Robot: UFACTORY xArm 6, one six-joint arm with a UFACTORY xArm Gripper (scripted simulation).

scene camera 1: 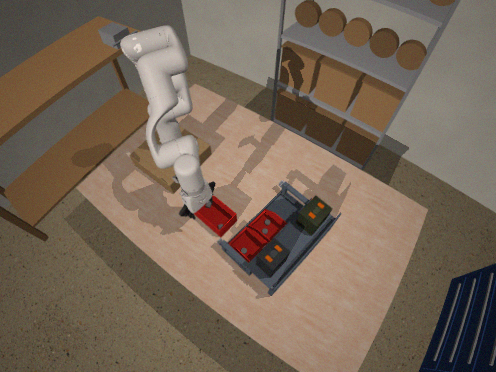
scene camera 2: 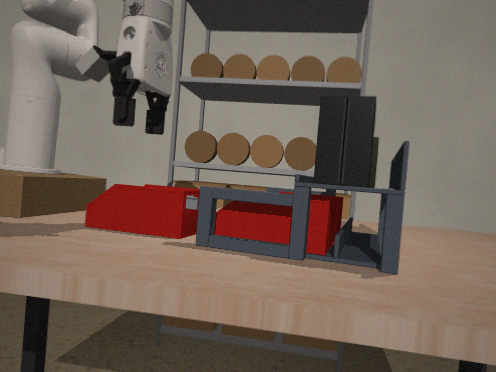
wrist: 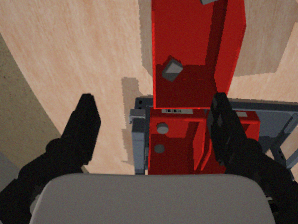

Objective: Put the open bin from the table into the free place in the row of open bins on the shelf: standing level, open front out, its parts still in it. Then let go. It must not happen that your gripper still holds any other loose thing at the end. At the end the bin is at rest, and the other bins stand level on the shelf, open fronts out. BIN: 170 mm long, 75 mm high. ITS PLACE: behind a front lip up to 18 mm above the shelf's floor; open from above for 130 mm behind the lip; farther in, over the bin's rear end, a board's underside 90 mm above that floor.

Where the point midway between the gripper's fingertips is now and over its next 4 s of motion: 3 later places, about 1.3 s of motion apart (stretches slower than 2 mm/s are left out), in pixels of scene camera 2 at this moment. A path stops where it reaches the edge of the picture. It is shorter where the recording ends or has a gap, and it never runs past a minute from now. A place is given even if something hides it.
My gripper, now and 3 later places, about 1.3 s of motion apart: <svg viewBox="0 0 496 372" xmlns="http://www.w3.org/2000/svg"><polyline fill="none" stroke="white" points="139,130 137,153 136,179 135,184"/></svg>
